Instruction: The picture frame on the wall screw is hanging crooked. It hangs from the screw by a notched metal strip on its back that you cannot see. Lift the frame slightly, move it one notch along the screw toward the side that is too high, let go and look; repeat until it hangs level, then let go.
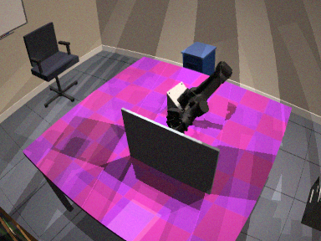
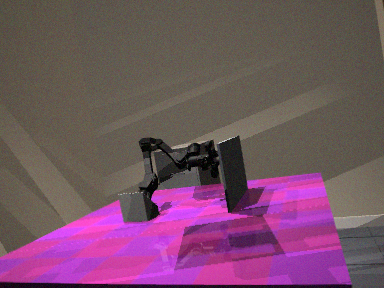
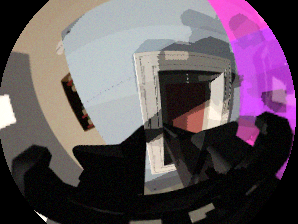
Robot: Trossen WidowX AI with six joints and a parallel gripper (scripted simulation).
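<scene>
My gripper tip is 50 mm above the picture frame and 10 mm to the right of it. From my gripper tip the other things lie so: grey wall panel 60 mm below, 20 mm ahead, 10 mm to the left.
</scene>
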